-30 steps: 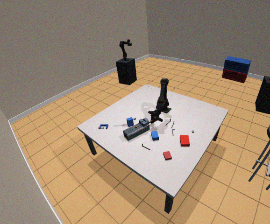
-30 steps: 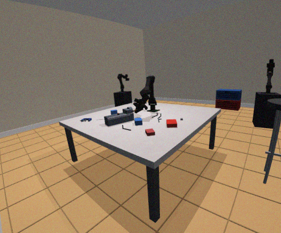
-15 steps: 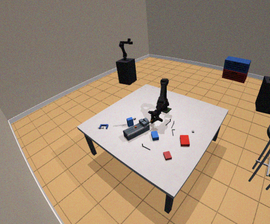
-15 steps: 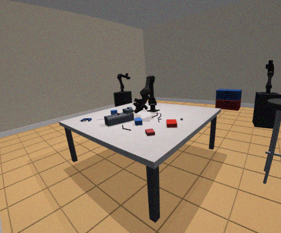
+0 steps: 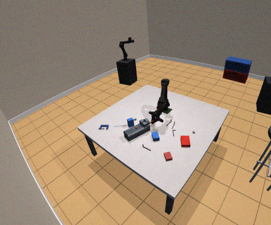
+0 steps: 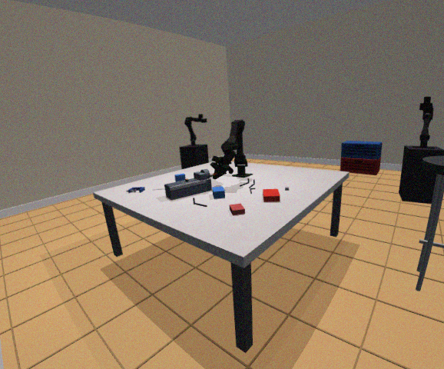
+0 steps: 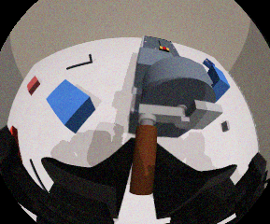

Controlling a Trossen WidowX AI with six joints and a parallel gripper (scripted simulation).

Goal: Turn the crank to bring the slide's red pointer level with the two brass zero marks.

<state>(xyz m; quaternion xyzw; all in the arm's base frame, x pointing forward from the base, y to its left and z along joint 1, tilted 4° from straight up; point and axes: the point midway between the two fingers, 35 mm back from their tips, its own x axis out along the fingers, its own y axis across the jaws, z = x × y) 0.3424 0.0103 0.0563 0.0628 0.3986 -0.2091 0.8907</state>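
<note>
The brown crank handle lies 20 mm behind my gripper tip, 10 mm to the left of it and 20 mm above it. Also, from my gripper tip: red pointer: 140 mm ahead, 100 mm to the right, 20 mm above.
</note>
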